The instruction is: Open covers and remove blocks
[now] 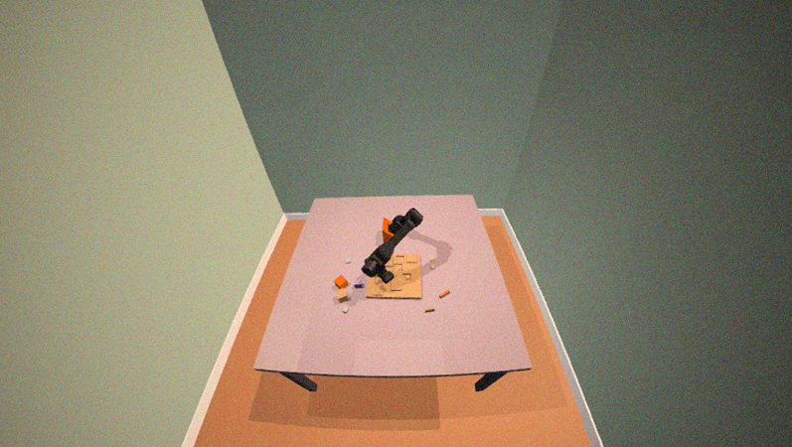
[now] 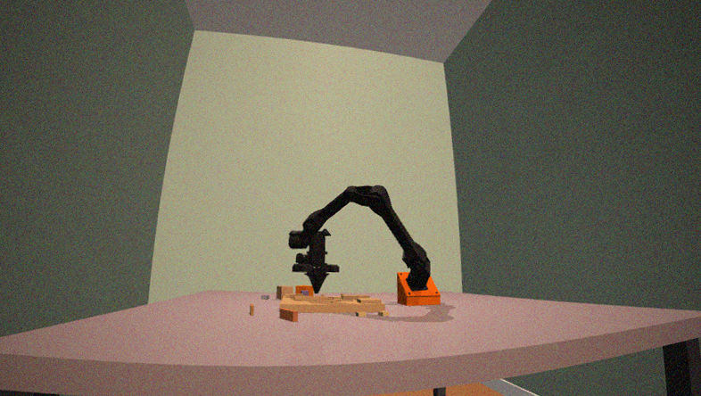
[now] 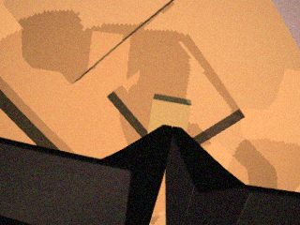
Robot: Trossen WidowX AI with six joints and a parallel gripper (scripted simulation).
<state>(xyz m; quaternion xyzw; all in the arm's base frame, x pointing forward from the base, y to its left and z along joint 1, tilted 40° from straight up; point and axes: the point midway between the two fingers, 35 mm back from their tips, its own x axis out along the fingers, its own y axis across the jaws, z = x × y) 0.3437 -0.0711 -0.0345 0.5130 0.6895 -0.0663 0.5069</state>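
The purple piece is 30 mm ahead of my gripper tip, 120 mm to the right of it and 20 mm below it. Round my gripper tip: grey block 150 mm behind, 200 mm to the right, 30 mm below; then tan cube 100 mm ahead, 210 mm to the right, 10 mm below; then orange block 20 mm ahead, 220 mm to the right, 10 mm below.
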